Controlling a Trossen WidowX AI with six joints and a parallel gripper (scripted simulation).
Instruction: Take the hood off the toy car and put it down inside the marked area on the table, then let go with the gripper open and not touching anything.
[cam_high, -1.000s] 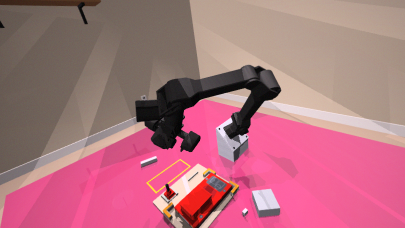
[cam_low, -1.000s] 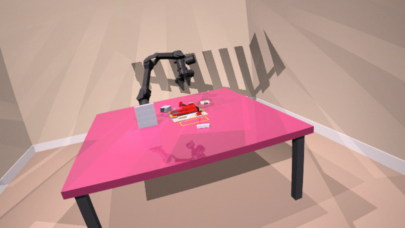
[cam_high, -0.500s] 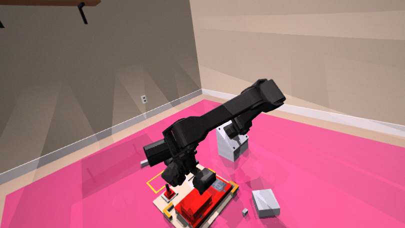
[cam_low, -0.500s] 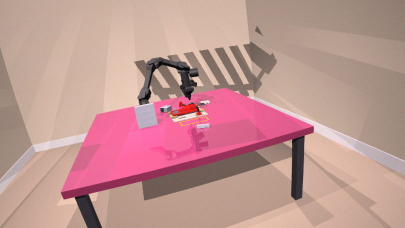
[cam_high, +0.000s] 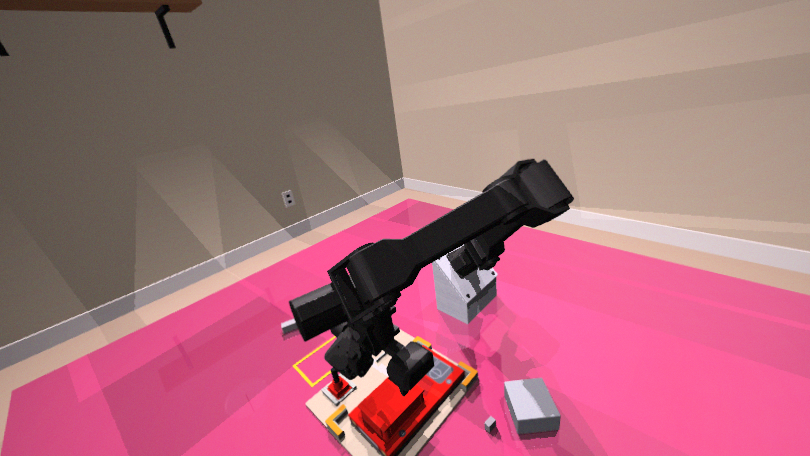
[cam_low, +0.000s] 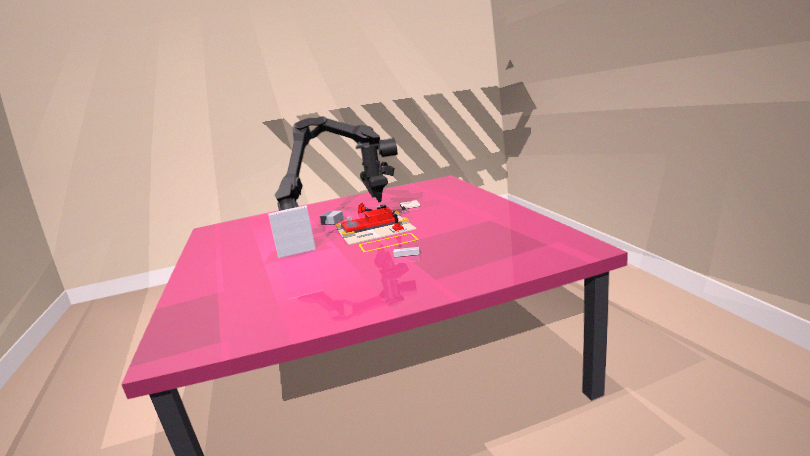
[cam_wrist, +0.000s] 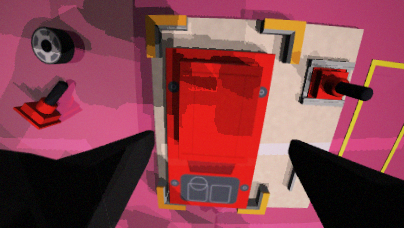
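The hood lies 6 cm below my gripper tip. From my gripper tip the other things lie so: small cube: 13 cm to the left, 10 cm behind, 9 cm below; then white bar: 37 cm to the right, 9 cm below, 1 cm ahead.
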